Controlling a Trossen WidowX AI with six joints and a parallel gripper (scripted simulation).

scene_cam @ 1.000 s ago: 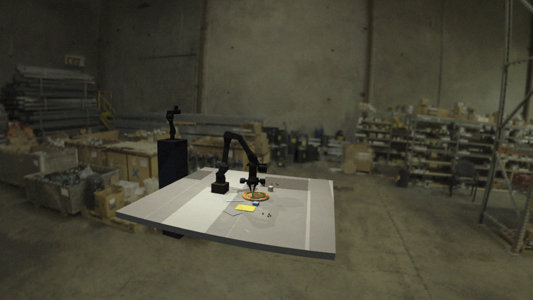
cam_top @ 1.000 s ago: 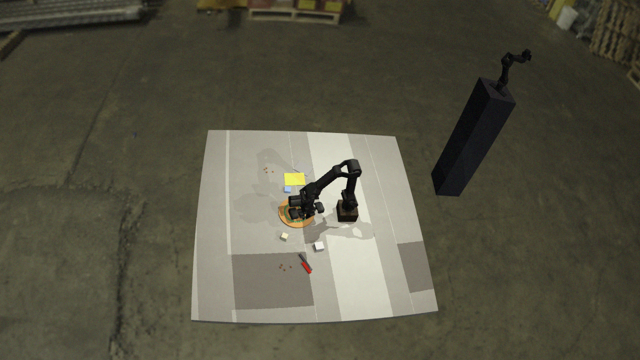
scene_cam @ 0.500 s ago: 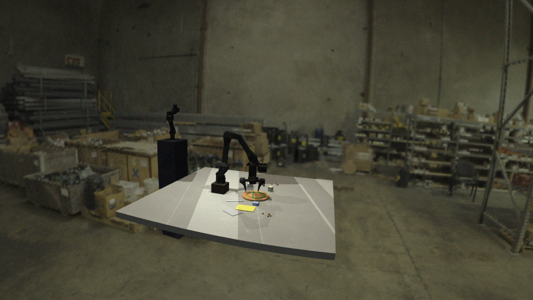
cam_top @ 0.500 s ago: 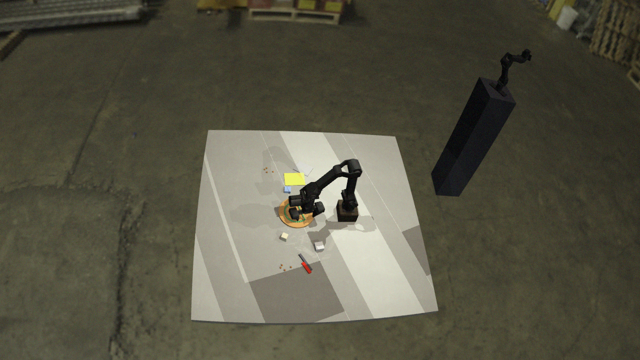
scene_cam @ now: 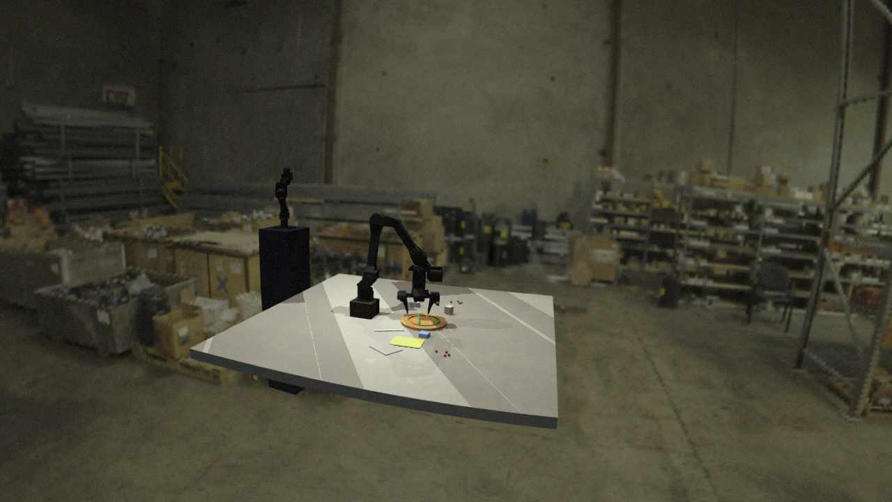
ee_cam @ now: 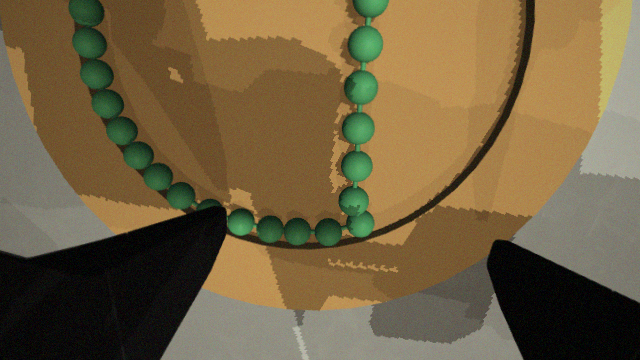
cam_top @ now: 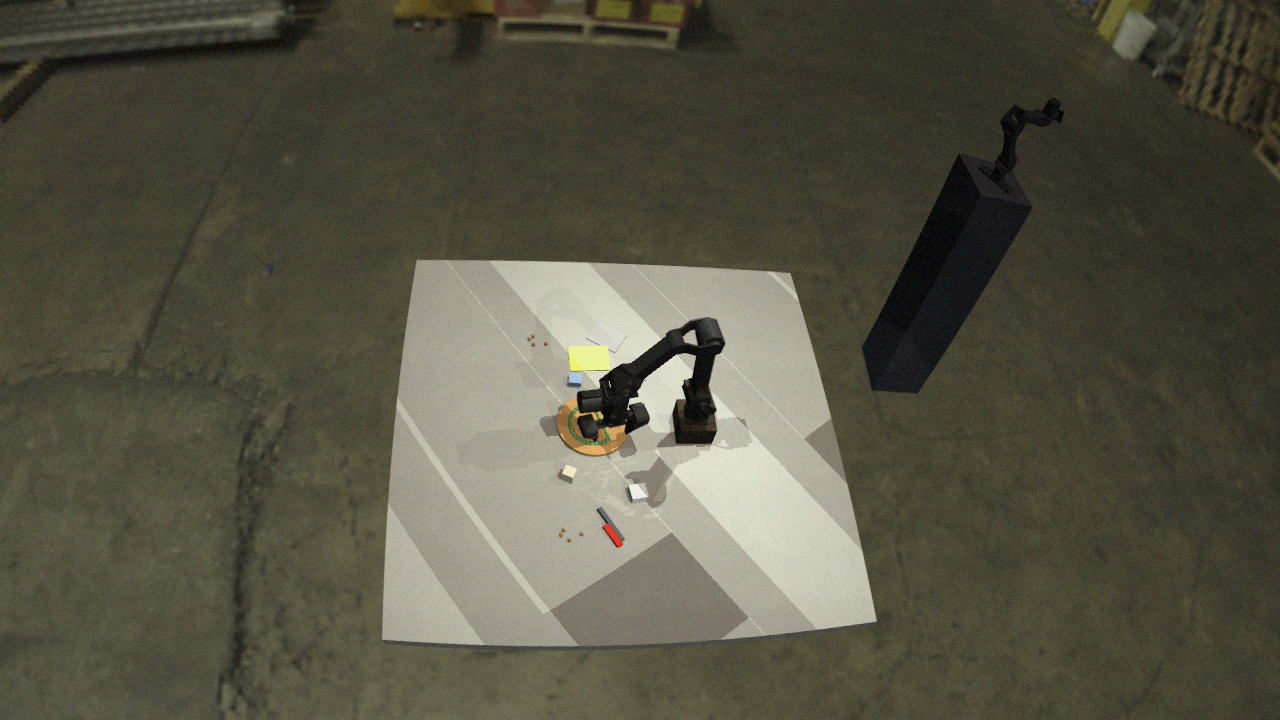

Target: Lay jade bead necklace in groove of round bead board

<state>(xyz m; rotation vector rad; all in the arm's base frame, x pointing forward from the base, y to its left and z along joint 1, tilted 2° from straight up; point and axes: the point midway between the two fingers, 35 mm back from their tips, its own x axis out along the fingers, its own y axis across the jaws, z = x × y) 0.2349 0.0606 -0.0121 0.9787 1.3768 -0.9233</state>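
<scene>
The blue block is 10 cm ahead of my gripper tip, 20 cm to the right of it and 1 cm below it. From my gripper tip the other things lie so: red-handled tool (1 cm behind, 28 cm to the left, 1 cm below); then white strip (5 cm behind, 20 cm to the right, 2 cm below); then cream cube (11 cm ahead, 13 cm to the left).
</scene>
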